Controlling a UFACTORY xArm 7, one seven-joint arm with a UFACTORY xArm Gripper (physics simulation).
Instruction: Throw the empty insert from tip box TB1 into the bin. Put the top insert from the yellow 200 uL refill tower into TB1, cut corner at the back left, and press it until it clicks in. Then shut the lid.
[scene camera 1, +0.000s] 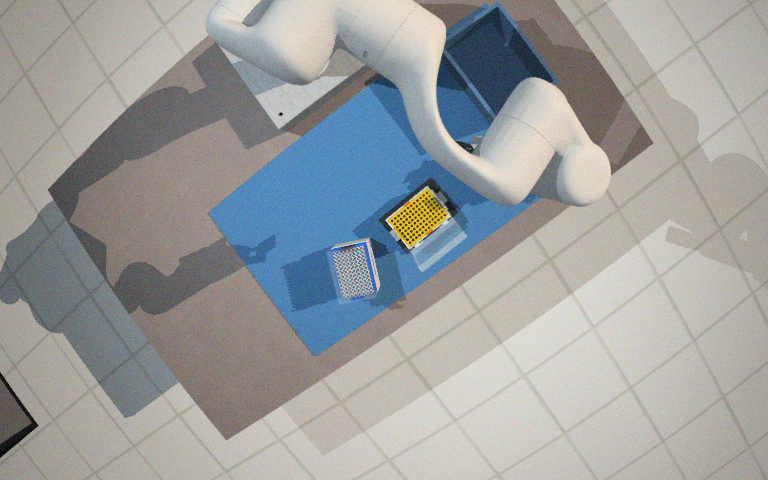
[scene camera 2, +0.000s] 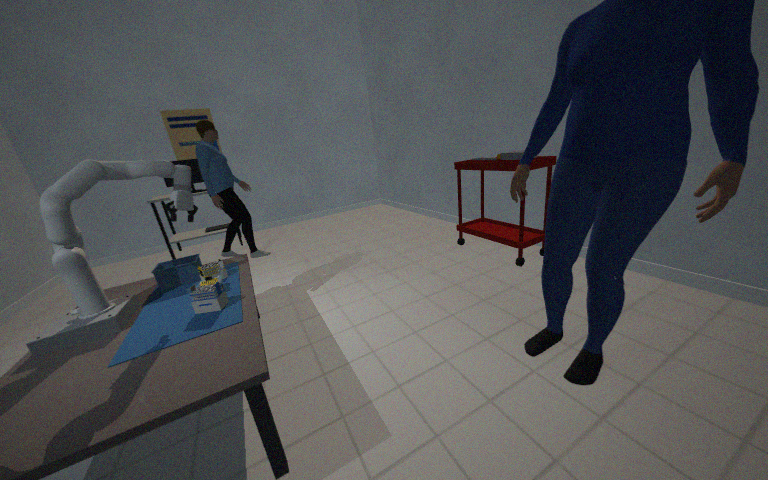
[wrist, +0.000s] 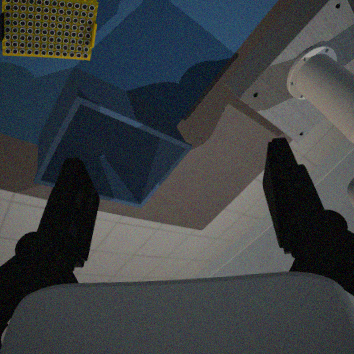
Note:
My gripper is open, with nothing in its grasp. A 200 uL refill tower rests on a blue mat. Further things: a clear lid and a dark blue bin.

